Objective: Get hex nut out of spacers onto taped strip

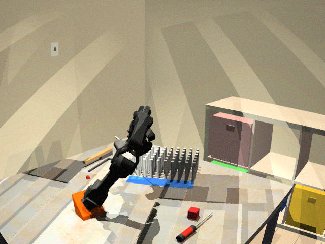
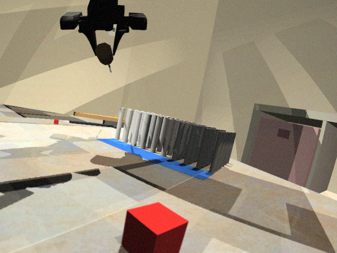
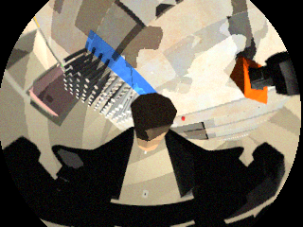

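My gripper tip is now 23 cm above the blue taped strip, 17 cm short of it and 1 cm to the left of it. Also, from my gripper tip: hook tool (10 cm to the left, 3 cm ahead); tiny red cube (30 cm to the left, 23 cm below, 8 cm behind); hex nut (30 cm ahead, 23 cm below, 10 cm to the left).
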